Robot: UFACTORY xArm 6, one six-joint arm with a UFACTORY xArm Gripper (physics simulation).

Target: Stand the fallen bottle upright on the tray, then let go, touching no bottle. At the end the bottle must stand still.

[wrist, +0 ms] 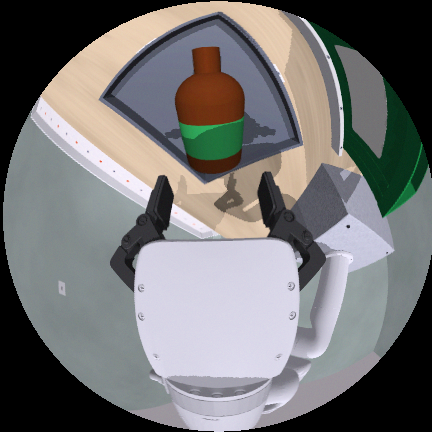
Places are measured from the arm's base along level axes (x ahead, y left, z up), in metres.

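Where they show: gripper, fingertip midpoint: (214, 181); arm's base, link origin: (335, 258).
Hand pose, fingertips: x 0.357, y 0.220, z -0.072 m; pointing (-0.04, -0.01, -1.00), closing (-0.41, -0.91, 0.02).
Observation:
Each offset is from my fingertips to the top centre of the thing. "*": to the spot under its first point.
A brown bottle {0.048 m ahead, 0.020 m right, 0.036 m down} (210, 105) with a green label lies on its side in the grey tray {* 0.093 m ahead, 0.063 m left, 0.110 m down} (142, 107). Its neck points to the top of the wrist view and its base faces my gripper. The base end is near the tray's lower corner. My gripper (214, 181) is open, with its two black fingers wide apart and nothing between them. The fingertips show just below the bottle's base, one to each side, apart from the bottle. The gripper's shadow falls on the tray and the bottle's label.
A green crate (400, 145) stands to the right of the tray, behind a white and grey rail {0.052 m ahead, 0.207 m right, 0.085 m down} (336, 100). A grey box-shaped block (357, 232), part of the arm's base, is at the right of the gripper. A white perforated strip (95, 155) runs along the wooden table's left edge.

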